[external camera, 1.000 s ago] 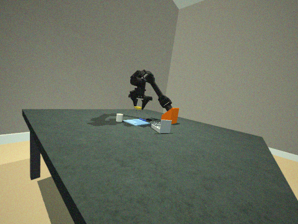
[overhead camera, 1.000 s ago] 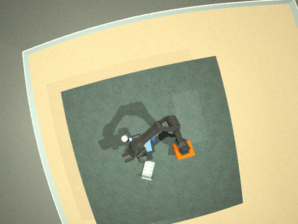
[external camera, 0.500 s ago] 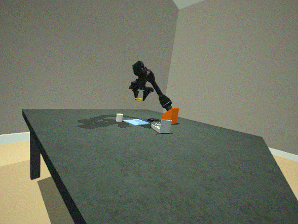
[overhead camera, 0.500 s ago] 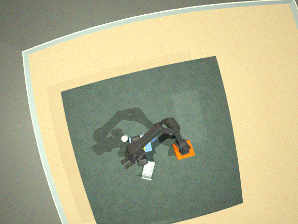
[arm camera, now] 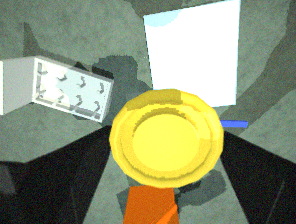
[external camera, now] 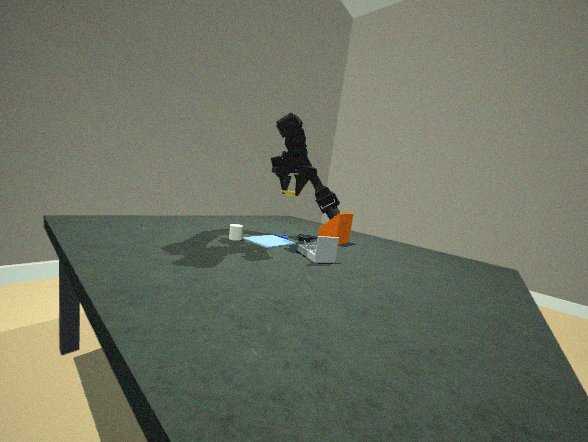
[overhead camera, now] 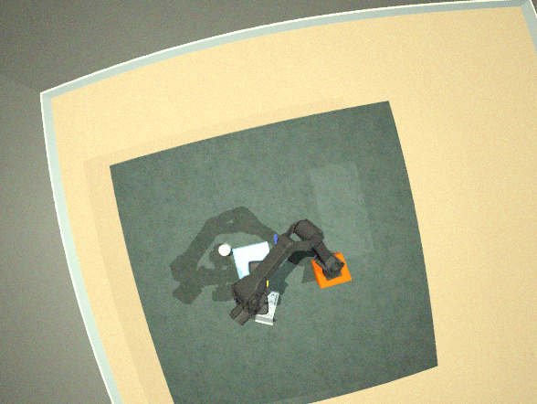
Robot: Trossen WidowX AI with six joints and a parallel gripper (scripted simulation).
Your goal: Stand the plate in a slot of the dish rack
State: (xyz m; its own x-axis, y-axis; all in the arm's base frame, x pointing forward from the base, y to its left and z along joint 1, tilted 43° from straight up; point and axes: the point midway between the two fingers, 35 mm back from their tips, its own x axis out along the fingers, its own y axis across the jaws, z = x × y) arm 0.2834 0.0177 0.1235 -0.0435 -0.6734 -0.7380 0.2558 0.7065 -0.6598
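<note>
The dish rack lies 160 mm below my gripper tip, 150 mm to the left of it and 20 mm ahead of it. Round my gripper tip: yellow plate 10 mm above; then light blue mat 180 mm below, 50 mm to the right, 10 mm ahead; then small white cup 160 mm below, 140 mm to the right, 110 mm ahead.
</note>
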